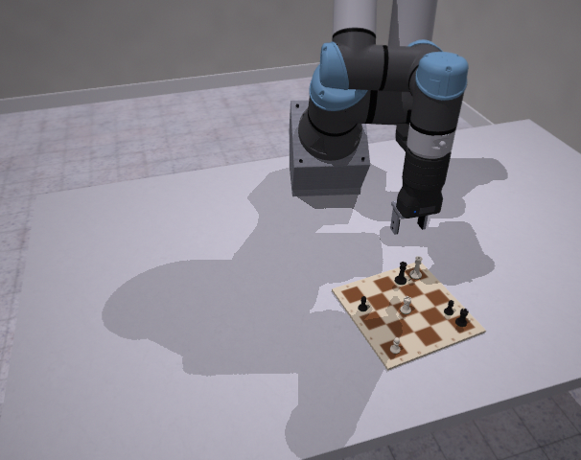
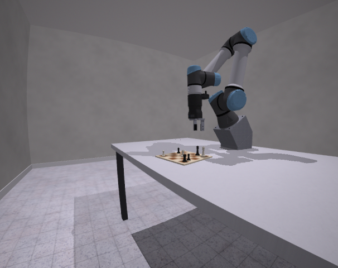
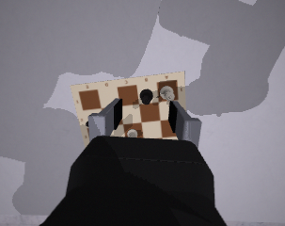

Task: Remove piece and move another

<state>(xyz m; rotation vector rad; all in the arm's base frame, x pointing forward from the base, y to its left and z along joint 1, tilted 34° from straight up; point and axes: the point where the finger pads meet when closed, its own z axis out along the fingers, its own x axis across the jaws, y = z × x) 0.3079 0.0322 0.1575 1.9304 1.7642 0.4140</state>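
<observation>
Right now the tall white piece is 40 mm to the left of my hand and 130 mm below it. The rest, counted from my hand: white pawn: 160 mm ahead, 110 mm to the right, 140 mm below; then chessboard: 80 mm ahead, 30 mm to the right, 160 mm below.
</observation>
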